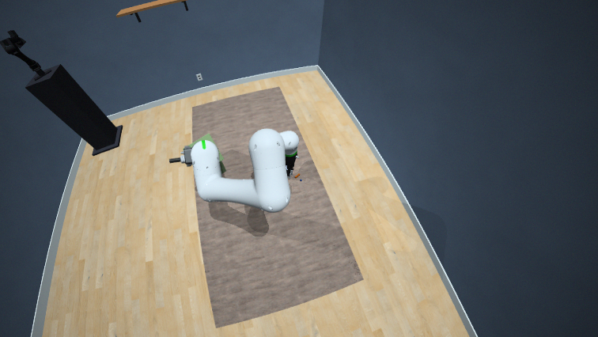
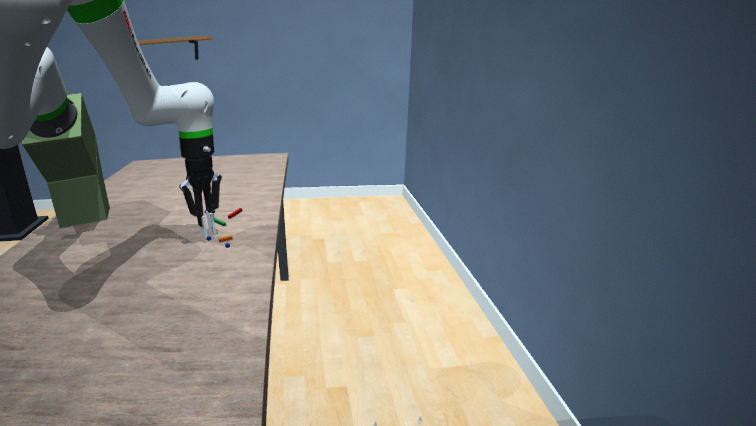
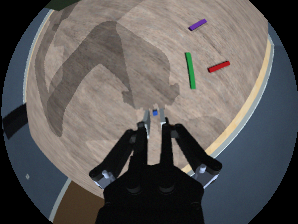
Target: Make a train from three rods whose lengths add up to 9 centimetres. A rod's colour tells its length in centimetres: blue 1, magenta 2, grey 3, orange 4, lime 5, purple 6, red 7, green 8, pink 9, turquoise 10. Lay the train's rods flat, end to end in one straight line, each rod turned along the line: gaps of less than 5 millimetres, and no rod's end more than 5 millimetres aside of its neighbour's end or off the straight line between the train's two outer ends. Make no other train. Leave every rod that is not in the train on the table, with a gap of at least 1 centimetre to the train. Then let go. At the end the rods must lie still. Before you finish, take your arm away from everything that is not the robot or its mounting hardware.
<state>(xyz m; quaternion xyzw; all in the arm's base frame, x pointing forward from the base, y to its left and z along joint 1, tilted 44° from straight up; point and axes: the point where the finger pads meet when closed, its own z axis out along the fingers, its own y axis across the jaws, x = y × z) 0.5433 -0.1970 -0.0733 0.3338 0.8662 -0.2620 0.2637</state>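
Right now my hand is 12 cm to the right of the green rod, 5 cm above it and 1 cm short of it. Also, from my hand: red rod (18 cm to the left, 6 cm ahead, 5 cm below); then purple rod (24 cm to the left, 5 cm below, 4 cm behind); then orange rod (5 cm below, 5 cm ahead, 1 cm to the right).
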